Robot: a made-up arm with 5 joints. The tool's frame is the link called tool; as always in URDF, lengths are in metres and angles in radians. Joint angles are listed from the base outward. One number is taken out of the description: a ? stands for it. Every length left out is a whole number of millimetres.
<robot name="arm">
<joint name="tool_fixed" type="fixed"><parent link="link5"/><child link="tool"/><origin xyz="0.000 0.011 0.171"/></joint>
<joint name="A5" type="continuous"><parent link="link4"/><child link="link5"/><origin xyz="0.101 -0.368 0.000"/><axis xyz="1 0 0"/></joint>
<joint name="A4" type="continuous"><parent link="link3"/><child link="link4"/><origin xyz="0.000 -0.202 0.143"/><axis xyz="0 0 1"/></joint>
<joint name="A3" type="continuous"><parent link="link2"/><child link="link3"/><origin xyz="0.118 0.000 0.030"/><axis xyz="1 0 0"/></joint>
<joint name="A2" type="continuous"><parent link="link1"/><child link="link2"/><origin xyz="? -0.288 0.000"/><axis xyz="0 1 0"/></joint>
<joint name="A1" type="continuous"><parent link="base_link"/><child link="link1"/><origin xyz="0.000 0.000 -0.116"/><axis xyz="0 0 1"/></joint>
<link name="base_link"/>
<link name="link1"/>
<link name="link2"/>
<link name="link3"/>
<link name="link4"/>
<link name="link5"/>
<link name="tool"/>
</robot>
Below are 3 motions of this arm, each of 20 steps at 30 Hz.
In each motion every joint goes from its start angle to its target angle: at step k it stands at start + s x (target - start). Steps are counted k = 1, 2, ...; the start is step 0. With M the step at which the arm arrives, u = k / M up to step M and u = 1 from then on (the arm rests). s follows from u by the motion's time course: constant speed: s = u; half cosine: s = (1 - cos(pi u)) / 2; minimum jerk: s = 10 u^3 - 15 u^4 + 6 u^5.
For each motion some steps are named. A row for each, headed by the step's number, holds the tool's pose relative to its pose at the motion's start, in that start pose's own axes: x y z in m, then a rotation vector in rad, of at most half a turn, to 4 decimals.
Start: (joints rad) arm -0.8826 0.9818 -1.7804 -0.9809 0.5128
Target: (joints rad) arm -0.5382 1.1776 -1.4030 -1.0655 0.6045
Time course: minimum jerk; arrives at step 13
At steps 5, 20:
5: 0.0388 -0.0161 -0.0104 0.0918 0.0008 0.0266
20: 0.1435 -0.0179 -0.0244 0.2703 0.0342 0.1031

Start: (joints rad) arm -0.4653 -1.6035 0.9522 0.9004 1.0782
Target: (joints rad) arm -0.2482 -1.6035 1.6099 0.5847 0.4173
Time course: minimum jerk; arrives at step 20
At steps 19, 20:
19: -0.2093 -0.4095 -0.2464 0.0055 -0.6292 0.1860
20: -0.2093 -0.4099 -0.2469 0.0056 -0.6299 0.1859

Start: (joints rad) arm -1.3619 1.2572 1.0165 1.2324 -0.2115
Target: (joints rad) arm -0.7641 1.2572 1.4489 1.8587 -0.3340
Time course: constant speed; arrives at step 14
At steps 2, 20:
2: 0.0699 0.0116 -0.0051 -0.0013 0.0022 0.1057
20: 0.4143 0.1568 -0.0915 0.0541 -0.0450 0.6970

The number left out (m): 0.119
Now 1 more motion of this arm.
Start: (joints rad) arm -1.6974 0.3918 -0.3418 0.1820 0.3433
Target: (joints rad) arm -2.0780 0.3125 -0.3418 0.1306 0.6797
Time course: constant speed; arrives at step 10
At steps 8, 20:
8: -0.3083 -0.1301 -0.1030 0.3785 -0.1364 -0.3038
20: -0.3909 -0.1434 -0.1352 0.4686 -0.1825 -0.3767

